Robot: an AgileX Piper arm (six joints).
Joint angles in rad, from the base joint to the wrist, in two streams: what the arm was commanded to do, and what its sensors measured. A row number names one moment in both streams.
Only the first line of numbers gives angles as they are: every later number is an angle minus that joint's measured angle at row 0.
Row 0, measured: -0.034 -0.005 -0.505 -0.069 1.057 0.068
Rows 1 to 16, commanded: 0.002 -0.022 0.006 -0.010 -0.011 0.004; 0.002 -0.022 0.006 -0.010 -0.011 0.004; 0.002 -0.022 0.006 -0.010 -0.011 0.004; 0.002 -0.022 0.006 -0.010 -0.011 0.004; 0.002 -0.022 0.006 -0.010 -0.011 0.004; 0.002 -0.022 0.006 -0.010 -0.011 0.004; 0.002 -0.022 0.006 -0.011 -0.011 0.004; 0.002 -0.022 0.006 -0.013 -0.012 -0.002; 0.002 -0.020 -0.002 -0.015 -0.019 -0.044; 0.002 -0.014 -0.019 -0.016 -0.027 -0.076; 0.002 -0.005 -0.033 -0.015 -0.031 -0.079; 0.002 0.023 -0.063 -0.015 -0.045 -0.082; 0.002 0.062 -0.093 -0.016 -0.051 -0.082; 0.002 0.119 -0.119 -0.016 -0.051 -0.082; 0.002 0.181 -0.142 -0.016 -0.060 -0.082; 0.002 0.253 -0.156 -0.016 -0.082 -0.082
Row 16, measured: 0.000 0.173 -0.133 -0.011 -0.045 -0.075
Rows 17 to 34, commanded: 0.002 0.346 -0.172 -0.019 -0.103 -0.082; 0.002 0.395 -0.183 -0.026 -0.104 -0.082; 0.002 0.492 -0.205 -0.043 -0.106 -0.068; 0.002 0.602 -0.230 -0.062 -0.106 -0.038; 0.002 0.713 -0.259 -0.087 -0.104 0.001; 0.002 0.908 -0.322 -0.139 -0.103 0.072; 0.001 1.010 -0.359 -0.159 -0.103 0.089; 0.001 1.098 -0.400 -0.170 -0.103 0.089; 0.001 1.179 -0.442 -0.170 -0.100 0.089; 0.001 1.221 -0.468 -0.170 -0.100 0.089; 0.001 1.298 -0.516 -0.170 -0.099 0.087; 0.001 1.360 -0.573 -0.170 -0.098 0.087; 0.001 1.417 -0.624 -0.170 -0.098 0.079; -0.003 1.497 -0.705 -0.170 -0.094 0.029; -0.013 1.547 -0.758 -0.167 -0.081 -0.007; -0.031 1.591 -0.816 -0.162 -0.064 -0.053; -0.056 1.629 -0.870 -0.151 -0.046 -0.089; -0.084 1.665 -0.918 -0.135 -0.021 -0.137
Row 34, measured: -0.048 1.621 -0.857 -0.149 -0.061 -0.068
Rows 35 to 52, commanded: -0.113 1.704 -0.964 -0.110 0.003 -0.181; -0.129 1.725 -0.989 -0.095 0.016 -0.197; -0.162 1.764 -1.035 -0.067 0.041 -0.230; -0.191 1.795 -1.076 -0.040 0.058 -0.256; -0.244 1.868 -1.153 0.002 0.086 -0.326; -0.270 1.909 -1.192 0.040 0.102 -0.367; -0.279 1.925 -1.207 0.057 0.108 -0.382; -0.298 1.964 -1.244 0.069 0.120 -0.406; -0.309 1.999 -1.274 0.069 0.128 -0.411; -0.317 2.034 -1.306 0.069 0.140 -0.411; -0.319 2.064 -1.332 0.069 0.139 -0.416; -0.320 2.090 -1.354 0.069 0.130 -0.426; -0.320 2.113 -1.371 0.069 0.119 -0.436; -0.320 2.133 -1.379 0.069 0.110 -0.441; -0.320 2.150 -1.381 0.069 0.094 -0.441; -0.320 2.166 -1.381 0.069 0.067 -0.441; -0.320 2.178 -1.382 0.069 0.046 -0.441; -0.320 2.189 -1.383 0.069 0.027 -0.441
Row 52, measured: -0.316 2.176 -1.378 0.069 0.060 -0.433
